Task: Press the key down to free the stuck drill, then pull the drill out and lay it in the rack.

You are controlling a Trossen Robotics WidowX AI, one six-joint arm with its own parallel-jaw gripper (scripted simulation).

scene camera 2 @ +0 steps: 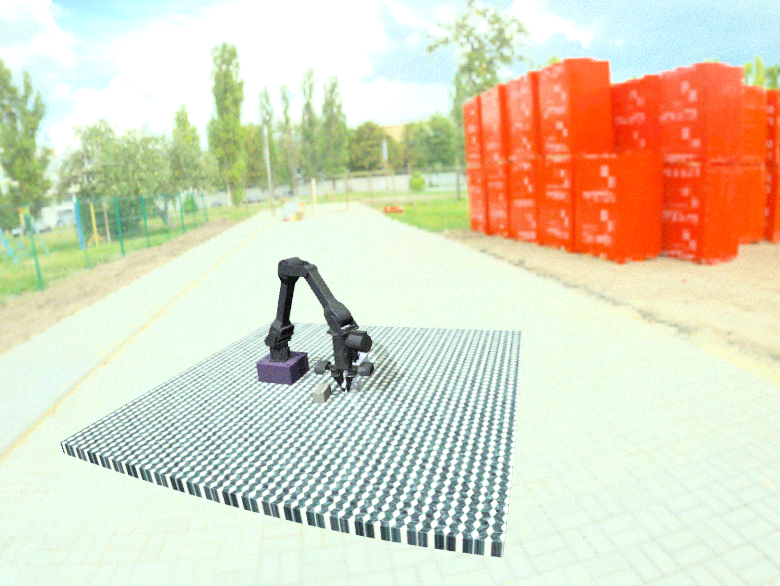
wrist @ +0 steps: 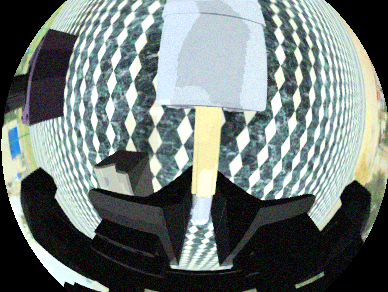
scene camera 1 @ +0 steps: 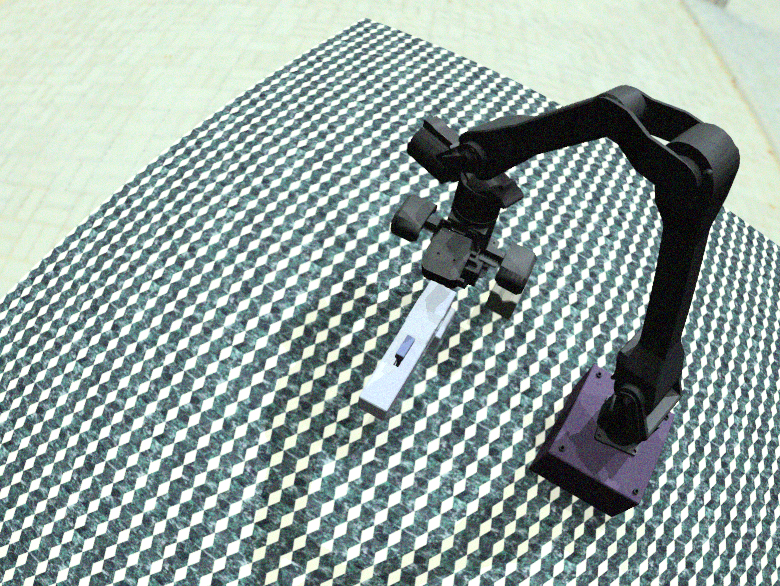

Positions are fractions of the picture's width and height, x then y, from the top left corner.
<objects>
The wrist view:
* gripper: 0.52,0.58
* cream drill: 0.53,0.42
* grey rack: 0.33,0.59
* housing: 0.53,0.21
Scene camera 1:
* grey rack: 0.64,0.51
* housing: 0.55,0.55
</objects>
